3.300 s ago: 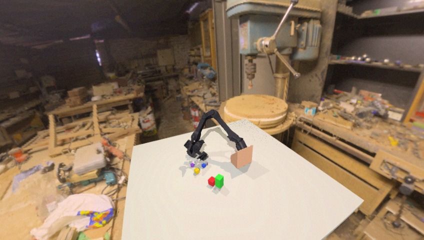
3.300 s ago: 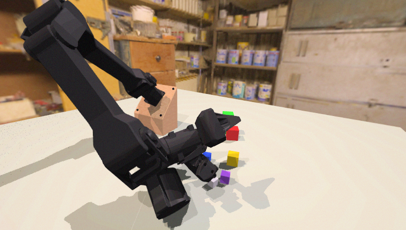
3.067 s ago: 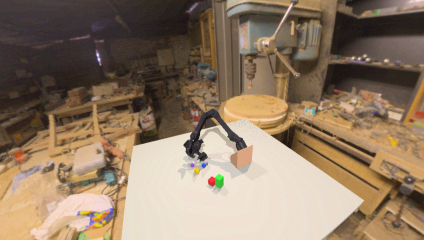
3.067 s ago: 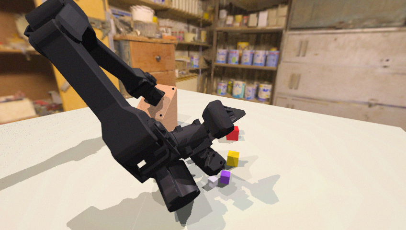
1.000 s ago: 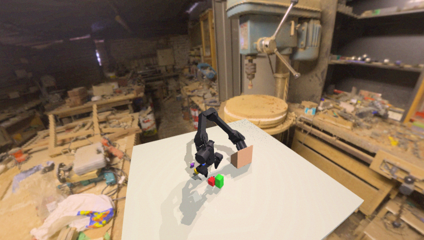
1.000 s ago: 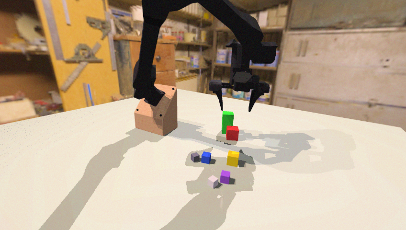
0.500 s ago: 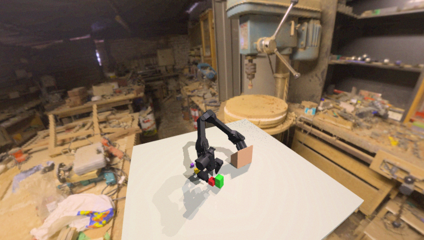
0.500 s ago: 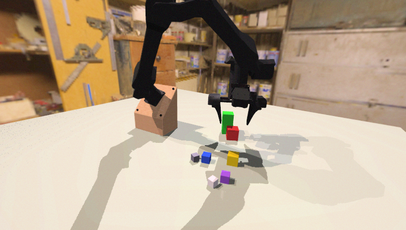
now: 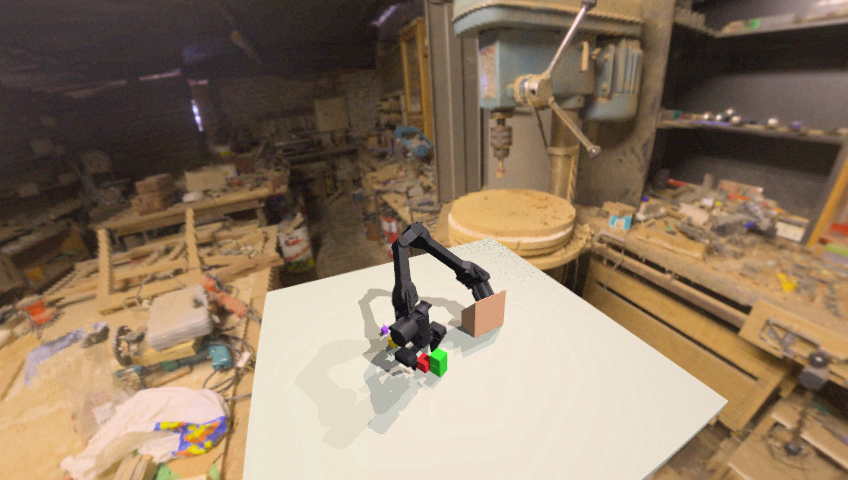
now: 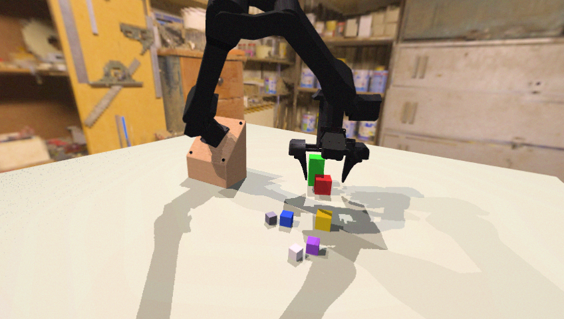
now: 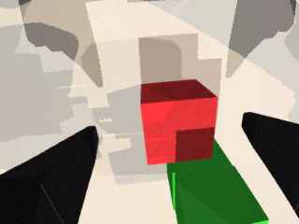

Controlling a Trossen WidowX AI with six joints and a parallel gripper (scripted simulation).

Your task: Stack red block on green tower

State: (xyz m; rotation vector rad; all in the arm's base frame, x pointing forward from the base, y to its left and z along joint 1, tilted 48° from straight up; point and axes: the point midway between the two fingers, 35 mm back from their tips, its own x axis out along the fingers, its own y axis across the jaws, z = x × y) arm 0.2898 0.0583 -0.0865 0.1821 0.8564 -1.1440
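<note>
Now: the red block 1 cm below my gripper tip. The rest, counted from my gripper tip: grey block: 2 cm behind, 19 cm to the right, 2 cm below; then blue block: 18 cm to the right, 2 cm below; then yellow block: 7 cm ahead, 14 cm to the right, 2 cm below.
</note>
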